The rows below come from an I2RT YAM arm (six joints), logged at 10 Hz.
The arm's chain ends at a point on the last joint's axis. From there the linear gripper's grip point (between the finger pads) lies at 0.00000 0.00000 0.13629 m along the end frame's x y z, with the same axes.
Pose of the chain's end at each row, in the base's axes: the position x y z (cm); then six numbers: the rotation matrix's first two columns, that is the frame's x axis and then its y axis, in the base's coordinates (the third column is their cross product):
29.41, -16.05, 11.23, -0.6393, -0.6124, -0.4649, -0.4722, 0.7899, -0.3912
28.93, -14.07, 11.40, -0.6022, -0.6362, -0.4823, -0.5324, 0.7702, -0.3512
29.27, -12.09, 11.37, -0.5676, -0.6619, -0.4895, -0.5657, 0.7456, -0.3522
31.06, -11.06, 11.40, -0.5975, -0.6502, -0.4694, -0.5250, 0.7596, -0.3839
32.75, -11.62, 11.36, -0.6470, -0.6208, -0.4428, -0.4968, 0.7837, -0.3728
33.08, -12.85, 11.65, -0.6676, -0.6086, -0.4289, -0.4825, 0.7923, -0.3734
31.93, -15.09, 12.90, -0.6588, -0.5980, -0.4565, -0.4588, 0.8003, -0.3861
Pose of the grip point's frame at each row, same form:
37.68, -16.47, 0.41, -0.6393, -0.6124, -0.4649, -0.4722, 0.7899, -0.3912
37.04, -13.45, 0.46, -0.6022, -0.6362, -0.4823, -0.5324, 0.7702, -0.3512
37.42, -11.04, 0.50, -0.5676, -0.6619, -0.4895, -0.5657, 0.7456, -0.3522
39.32, -10.83, 0.56, -0.5975, -0.6502, -0.4694, -0.5250, 0.7596, -0.3839
40.63, -11.91, 0.25, -0.6470, -0.6208, -0.4428, -0.4968, 0.7837, -0.3728
40.81, -13.43, 0.44, -0.6676, -0.6086, -0.4289, -0.4825, 0.7923, -0.3734
40.06, -15.70, 1.97, -0.6588, -0.5980, -0.4565, -0.4588, 0.8003, -0.3861

